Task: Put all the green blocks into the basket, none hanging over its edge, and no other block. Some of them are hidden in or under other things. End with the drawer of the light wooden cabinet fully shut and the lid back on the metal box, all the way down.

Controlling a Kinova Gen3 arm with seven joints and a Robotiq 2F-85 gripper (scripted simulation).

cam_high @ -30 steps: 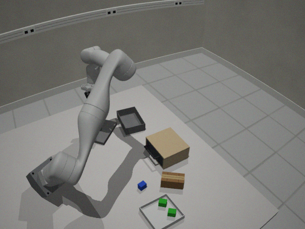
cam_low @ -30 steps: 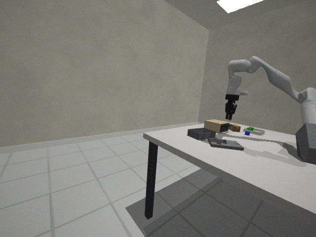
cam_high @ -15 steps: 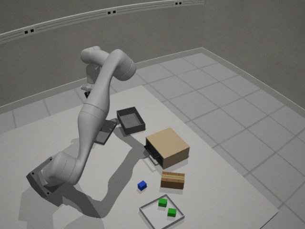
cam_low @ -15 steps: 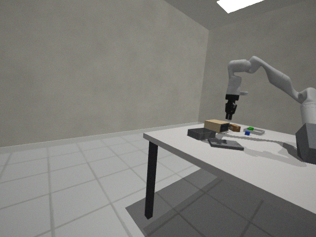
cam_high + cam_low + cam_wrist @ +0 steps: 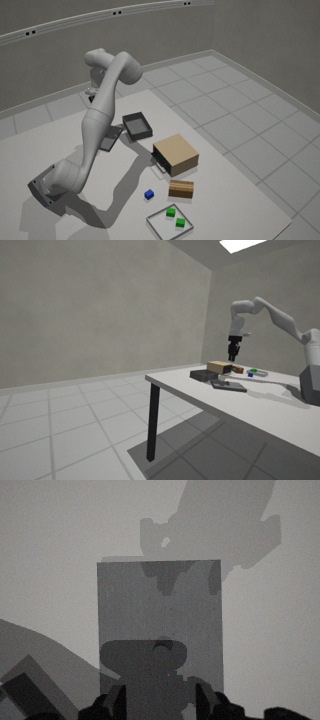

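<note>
The knobbed lid lies 170 mm below my hand. Round my hand: blue block 70 mm behind, 460 mm to the right, 170 mm below; then light wooden cabinet 170 mm ahead, 370 mm to the right, 150 mm below; then darker brown wooden box 60 mm ahead, 540 mm to the right, 150 mm below.
</note>
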